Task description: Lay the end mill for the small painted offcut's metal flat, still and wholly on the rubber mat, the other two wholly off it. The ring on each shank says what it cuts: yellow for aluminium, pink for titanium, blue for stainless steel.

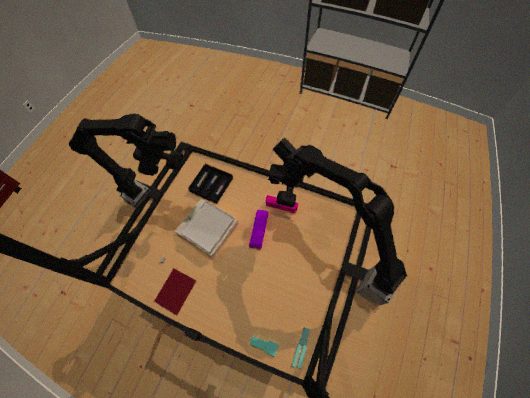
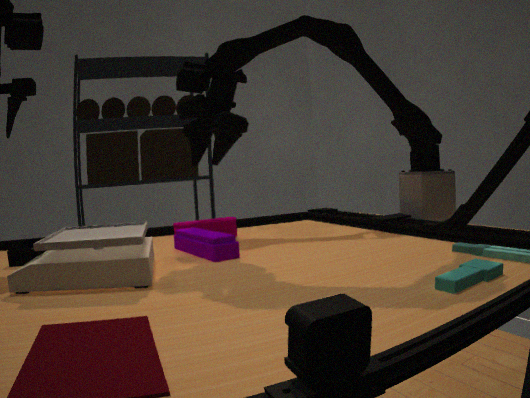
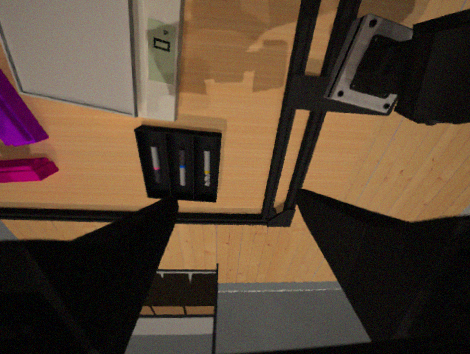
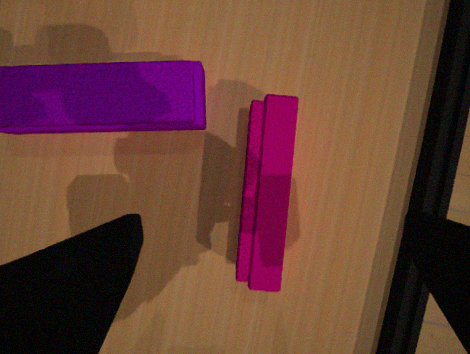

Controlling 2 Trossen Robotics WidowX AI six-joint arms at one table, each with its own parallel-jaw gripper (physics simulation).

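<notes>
A black tray holds three end mills in separate slots: pink-ringed, blue-ringed in the middle, and yellow-ringed. The dark red rubber mat is bare. A tiny grey-blue block, apparently the offcut, lies on the table near the mat; its metal cannot be told. My left gripper is open and empty, beyond the tray's edge. My right gripper is open and empty above the magenta block.
A pale scale stands between tray and mat. A purple block lies near a magenta block. Teal pieces lie near the frame's lower right corner.
</notes>
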